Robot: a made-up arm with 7 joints.
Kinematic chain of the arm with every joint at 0, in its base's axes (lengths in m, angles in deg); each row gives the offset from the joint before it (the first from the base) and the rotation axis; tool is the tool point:
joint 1: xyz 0 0 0.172 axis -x
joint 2: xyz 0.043 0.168 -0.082 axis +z
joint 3: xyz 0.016 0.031 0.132 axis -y
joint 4: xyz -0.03 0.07 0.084 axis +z
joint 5: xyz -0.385 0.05 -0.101 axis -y
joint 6: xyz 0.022 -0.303 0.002 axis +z
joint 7: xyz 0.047 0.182 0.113 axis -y
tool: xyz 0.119 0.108 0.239
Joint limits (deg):
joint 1: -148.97..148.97
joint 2: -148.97..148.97
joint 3: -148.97..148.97
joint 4: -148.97..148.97
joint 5: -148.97..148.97
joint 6: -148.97..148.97
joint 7: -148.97..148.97
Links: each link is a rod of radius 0.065 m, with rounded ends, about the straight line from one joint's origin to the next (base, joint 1, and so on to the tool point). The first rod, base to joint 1, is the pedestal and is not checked.
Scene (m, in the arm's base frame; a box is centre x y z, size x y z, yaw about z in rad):
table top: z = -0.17
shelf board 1: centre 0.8 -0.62 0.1 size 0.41 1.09 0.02 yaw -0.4
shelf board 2: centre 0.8 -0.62 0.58 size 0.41 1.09 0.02 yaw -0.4
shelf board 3: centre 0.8 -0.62 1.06 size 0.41 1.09 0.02 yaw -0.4
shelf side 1: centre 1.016 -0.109 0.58 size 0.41 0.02 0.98 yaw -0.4
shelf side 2: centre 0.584 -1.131 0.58 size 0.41 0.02 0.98 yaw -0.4
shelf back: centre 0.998 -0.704 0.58 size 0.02 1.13 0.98 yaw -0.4
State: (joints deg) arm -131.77 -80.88 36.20 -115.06 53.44 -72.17 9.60
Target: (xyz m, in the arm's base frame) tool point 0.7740 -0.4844 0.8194
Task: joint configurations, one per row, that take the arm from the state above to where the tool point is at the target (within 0.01 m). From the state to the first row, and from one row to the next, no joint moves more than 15 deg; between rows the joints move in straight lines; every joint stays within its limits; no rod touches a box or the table.
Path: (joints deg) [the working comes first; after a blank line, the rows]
Joints at the target: -117.43 -73.98 42.24 -104.92 80.96 -91.79 2.41
Straight joint move there: touches shelf board 2.

1: -130.57 -83.45 35.52 -115.63 39.35 -66.55 10.77
2: -129.36 -86.02 34.85 -116.19 25.27 -60.93 11.94
3: -128.16 -88.59 34.17 -116.76 11.18 -55.31 13.11
4: -118.14 -87.19 43.21 -109.00 21.31 -62.65 7.47
5: -108.12 -85.79 52.25 -101.24 31.44 -69.99 1.84
6: -110.45 -82.84 49.75 -102.16 43.82 -75.44 1.98
7: -112.78 -79.89 47.25 -103.08 56.20 -80.89 2.13
8: -115.10 -76.93 44.74 -104.00 68.58 -86.34 2.27
9: -117.43 -73.98 42.24 -104.92 80.96 -91.79 2.41

